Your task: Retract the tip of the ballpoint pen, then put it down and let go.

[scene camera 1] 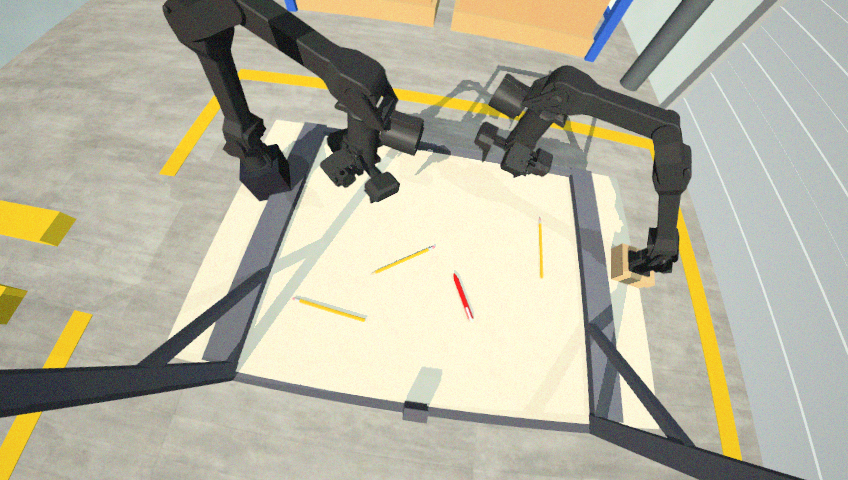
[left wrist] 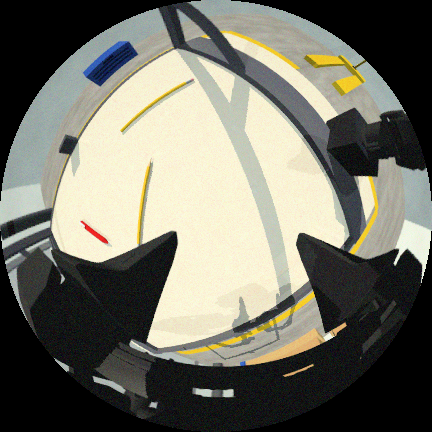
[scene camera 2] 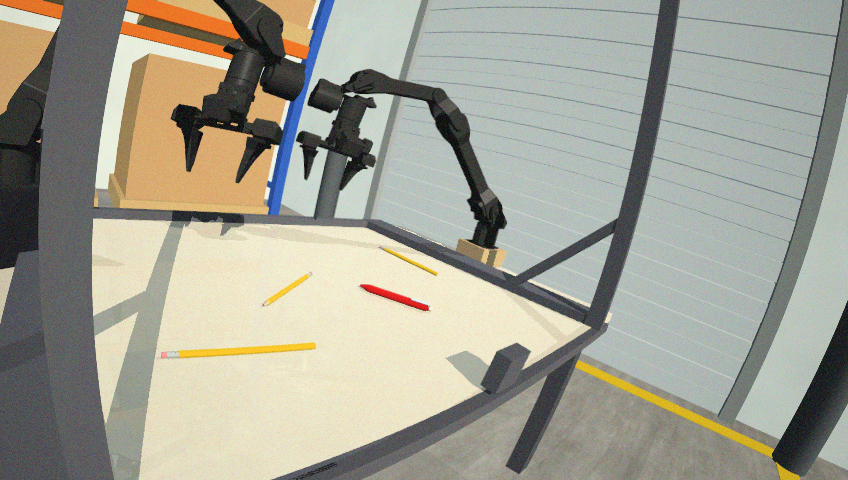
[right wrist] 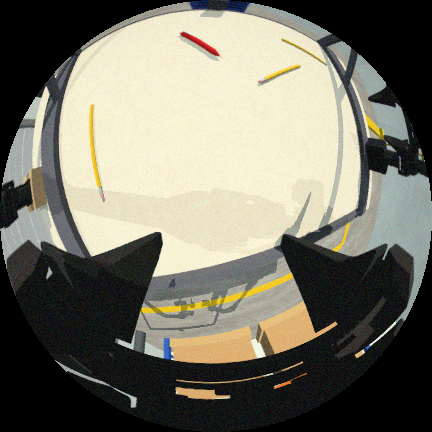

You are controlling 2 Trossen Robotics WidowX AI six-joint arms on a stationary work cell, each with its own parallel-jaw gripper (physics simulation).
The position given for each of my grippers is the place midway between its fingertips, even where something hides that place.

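Scene camera 2 shows my left gripper (scene camera 2: 212, 177), open and holding nothing, and my right gripper (scene camera 2: 323, 185), likewise open and holding nothing. The same view contains a tan block (scene camera 2: 493, 257), a grey block (scene camera 2: 507, 364) and a dark frame (scene camera 2: 37, 441). In scene camera 1: my right gripper (scene camera 1: 498, 168), my left gripper (scene camera 1: 361, 188) and the tan block (scene camera 1: 620, 272). The left wrist view shows my left gripper (left wrist: 240, 238); the right wrist view shows my right gripper (right wrist: 224, 240).
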